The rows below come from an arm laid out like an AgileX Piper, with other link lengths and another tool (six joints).
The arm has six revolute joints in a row. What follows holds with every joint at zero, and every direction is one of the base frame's.
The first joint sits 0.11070 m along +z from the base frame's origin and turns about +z.
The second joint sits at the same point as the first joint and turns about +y.
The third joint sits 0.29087 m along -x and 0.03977 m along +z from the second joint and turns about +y.
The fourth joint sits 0.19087 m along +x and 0.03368 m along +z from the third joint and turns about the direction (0.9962, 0, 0.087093).
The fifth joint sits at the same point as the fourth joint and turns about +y.
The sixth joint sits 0.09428 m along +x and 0.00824 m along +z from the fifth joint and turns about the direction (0.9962, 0, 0.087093).
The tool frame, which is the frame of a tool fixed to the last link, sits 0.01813 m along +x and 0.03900 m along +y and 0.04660 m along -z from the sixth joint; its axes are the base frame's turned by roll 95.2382, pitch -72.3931 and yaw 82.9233 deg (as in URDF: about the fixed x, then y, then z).
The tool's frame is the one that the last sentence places.
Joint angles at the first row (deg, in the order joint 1, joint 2, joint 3, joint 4, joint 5, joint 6):
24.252, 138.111, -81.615, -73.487, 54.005, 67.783
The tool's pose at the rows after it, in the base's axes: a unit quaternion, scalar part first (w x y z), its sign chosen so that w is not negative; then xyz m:
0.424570 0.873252 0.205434 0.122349 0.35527 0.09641 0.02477
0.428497 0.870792 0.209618 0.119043 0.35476 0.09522 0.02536
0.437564 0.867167 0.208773 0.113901 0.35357 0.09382 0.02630
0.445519 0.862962 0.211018 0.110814 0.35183 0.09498 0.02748
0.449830 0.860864 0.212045 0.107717 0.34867 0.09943 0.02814
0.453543 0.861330 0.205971 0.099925 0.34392 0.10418 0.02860
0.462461 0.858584 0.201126 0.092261 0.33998 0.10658 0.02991
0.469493 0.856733 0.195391 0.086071 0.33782 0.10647 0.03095
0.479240 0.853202 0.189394 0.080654 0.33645 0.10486 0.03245
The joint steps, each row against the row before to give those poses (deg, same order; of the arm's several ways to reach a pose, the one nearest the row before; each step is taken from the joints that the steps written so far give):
-0.001, 0.000, 0.001, -0.320, -0.001, -0.497
0.000, 0.000, -0.001, -0.059, 0.341, -0.700
0.156, 0.043, 0.000, -0.001, 1.248, -0.366
0.540, -0.001, 0.002, 0.000, 1.156, -0.373
0.946, 0.000, -0.001, 0.612, 1.083, -0.207
0.978, 0.001, -0.001, 1.488, 1.551, -0.085
0.792, 0.000, 0.001, 0.863, 1.916, -0.177
0.269, 0.000, -0.002, 0.520, 1.399, -0.064
0.109, 0.001, 0.001, 0.111, 1.569, 0.001

